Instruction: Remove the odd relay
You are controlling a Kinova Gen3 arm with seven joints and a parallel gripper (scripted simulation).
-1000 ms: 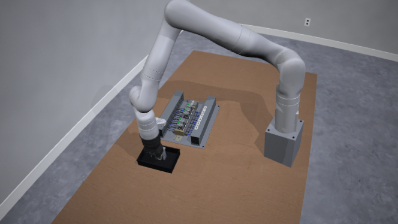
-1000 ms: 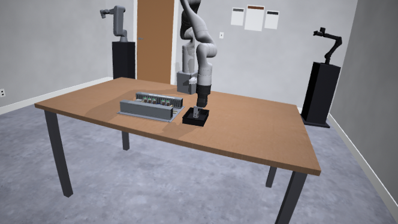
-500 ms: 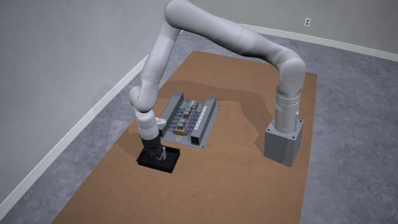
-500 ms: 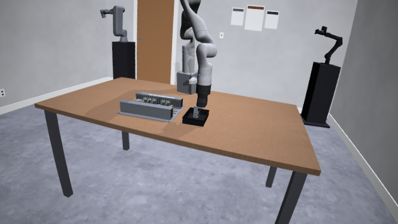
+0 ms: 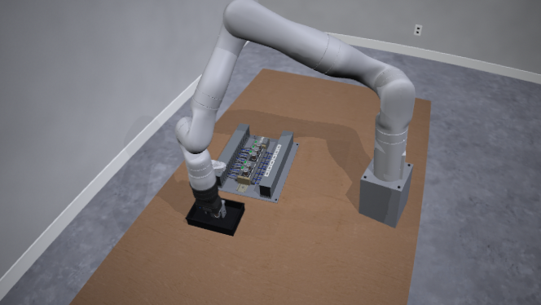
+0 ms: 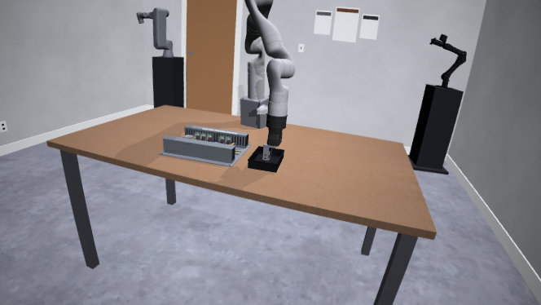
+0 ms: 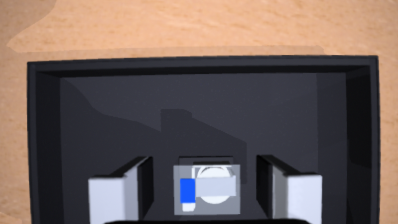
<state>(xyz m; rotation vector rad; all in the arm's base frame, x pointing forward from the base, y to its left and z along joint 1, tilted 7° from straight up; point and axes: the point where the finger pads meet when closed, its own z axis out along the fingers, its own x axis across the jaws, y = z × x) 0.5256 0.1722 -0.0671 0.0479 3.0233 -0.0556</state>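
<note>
The k4 relay lies 10 mm below my hand. Also, from my hand: black parts tray: 20 mm below; k3 relay: 260 mm to the right, 50 mm behind, 10 mm above; grey relay panel: 270 mm to the right, 50 mm behind, 10 mm below.
</note>
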